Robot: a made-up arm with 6 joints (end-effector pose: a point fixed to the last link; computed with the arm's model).
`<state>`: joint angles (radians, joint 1 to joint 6).
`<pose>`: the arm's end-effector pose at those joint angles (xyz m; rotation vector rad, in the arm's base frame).
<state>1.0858 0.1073 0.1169 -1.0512 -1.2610 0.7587</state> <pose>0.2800 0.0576 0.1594 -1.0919 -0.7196 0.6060</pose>
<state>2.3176 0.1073 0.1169 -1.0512 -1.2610 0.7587</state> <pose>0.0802 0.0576 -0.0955 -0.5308 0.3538 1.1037</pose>
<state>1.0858 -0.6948 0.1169 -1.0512 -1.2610 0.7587</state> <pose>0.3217 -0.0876 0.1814 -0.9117 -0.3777 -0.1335</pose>
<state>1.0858 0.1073 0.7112 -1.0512 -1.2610 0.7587</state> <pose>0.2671 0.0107 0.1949 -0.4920 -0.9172 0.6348</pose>
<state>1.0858 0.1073 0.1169 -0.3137 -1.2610 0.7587</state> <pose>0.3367 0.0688 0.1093 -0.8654 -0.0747 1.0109</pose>
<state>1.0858 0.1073 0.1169 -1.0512 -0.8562 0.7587</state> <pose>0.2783 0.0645 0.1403 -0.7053 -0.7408 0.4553</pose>
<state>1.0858 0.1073 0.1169 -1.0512 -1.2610 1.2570</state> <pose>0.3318 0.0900 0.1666 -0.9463 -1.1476 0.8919</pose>
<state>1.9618 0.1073 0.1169 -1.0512 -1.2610 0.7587</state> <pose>0.1688 0.0576 -0.0508 -0.7134 0.0433 0.9864</pose>
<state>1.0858 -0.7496 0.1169 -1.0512 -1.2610 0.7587</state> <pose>0.3206 -0.0982 0.1808 -0.8960 -0.3533 -0.1825</pose>
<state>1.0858 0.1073 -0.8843 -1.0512 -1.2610 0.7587</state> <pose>0.3248 0.0676 0.0721 -2.0458 -0.2409 0.4600</pose>
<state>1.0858 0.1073 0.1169 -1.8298 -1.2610 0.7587</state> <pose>0.2005 0.0458 0.1560 -1.2278 -1.3690 0.0821</pose>
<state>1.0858 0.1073 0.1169 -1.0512 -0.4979 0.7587</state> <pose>0.2760 0.0765 0.1270 -0.3648 -0.7417 0.3184</pose>
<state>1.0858 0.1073 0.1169 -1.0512 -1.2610 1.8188</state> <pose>0.3634 0.1485 0.1853 -0.7095 -1.6190 1.1997</pose>
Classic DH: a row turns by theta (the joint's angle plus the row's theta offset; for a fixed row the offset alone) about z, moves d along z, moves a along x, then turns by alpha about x. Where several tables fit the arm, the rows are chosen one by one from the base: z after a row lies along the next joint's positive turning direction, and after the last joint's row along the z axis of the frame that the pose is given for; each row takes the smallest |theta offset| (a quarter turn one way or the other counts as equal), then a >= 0, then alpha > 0; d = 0 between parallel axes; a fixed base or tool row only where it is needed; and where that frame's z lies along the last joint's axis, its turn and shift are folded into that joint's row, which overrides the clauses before.
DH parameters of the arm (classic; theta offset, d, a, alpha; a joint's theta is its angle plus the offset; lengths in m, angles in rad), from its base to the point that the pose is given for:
base (fixed): 0 0.1731 0 -1.5708
joint 1: -1.5708 -0.0705 0.0937 1.5708
joint 2: 1.5708 -0.2009 0.0269 1.5708
joint 3: -1.5708 0.0823 0.0236 -1.5708
joint 4: -1.5708 0.1413 0.1061 -1.5708
joint 5: 0 0.0094 0.0729 -1.5708
joint 6: 1.5708 0.0105 0.0676 1.5708
tool (fixed): 3.1416 -0.1047 0 0

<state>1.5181 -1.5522 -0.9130 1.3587 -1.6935 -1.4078</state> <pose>0.2308 -0.2746 -0.2870 -0.7100 -2.0469 -1.5582</pose>
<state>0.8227 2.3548 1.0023 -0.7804 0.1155 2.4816</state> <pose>-0.0753 0.1208 -0.0063 1.1992 -0.4048 1.4284</pose>
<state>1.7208 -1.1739 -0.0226 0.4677 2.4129 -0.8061</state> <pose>0.2734 -0.1889 -0.0244 -2.1554 0.4160 1.4986</pose>
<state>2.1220 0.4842 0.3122 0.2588 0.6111 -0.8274</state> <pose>0.1602 0.1425 -0.0687 -0.2163 -2.9437 -0.0791</pose>
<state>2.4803 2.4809 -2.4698 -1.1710 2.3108 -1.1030</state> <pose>-0.1737 -0.0725 -0.0909 0.0689 0.8107 2.3083</pose>
